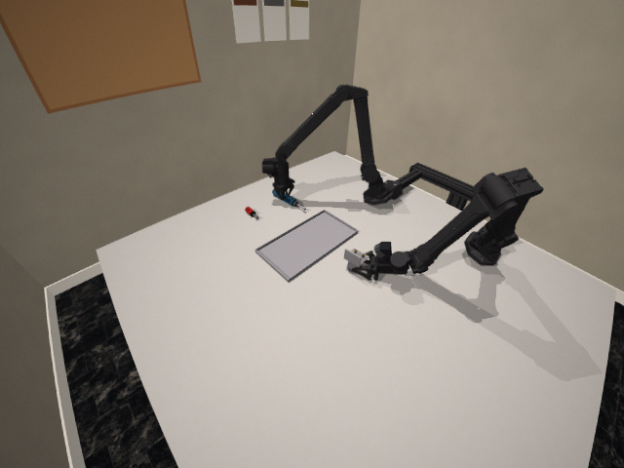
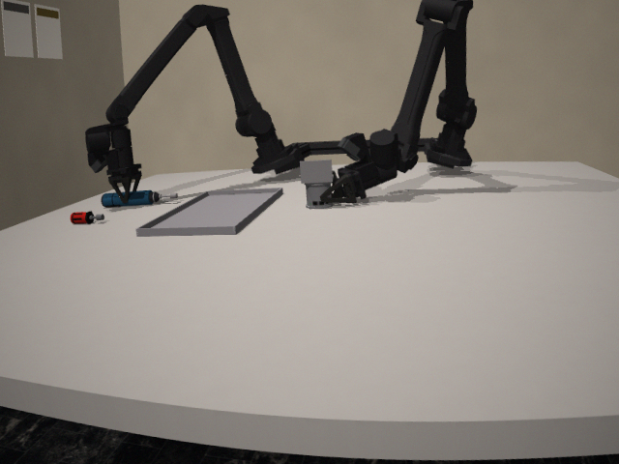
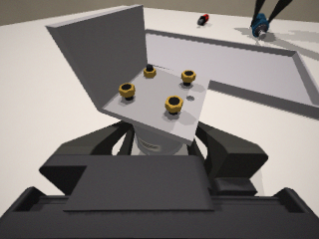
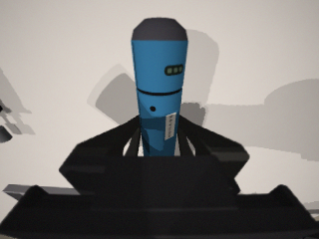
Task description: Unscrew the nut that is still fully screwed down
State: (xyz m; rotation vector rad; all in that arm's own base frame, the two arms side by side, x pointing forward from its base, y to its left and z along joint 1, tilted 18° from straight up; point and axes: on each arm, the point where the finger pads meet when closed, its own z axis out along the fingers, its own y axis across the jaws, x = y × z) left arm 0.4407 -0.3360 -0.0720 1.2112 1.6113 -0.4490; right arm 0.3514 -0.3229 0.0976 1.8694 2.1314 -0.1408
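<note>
The joint module is 1 cm above my left hand. The rest, counted from my left hand: short red-handled tool (9 cm ahead, 57 cm to the right, 1 cm below); then l-shaped bracket (5 cm above); then grey tray (3 cm ahead, 24 cm to the right, 2 cm below).
</note>
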